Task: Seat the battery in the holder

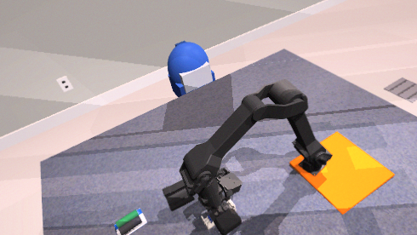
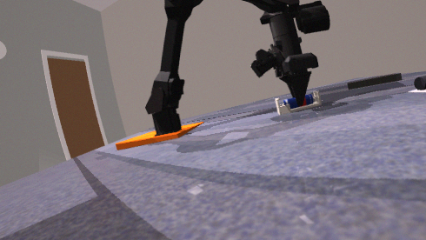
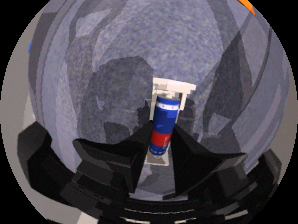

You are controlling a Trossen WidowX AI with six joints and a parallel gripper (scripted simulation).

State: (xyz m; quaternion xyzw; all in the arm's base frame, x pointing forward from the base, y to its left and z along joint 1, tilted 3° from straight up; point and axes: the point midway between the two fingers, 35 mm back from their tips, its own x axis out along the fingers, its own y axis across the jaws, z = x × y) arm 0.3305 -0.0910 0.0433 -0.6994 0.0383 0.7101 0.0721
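My gripper tip is now 10 mm below the battery. Also, from my gripper tip: dark flat bar 310 mm ahead, 90 mm to the left, 10 mm above.
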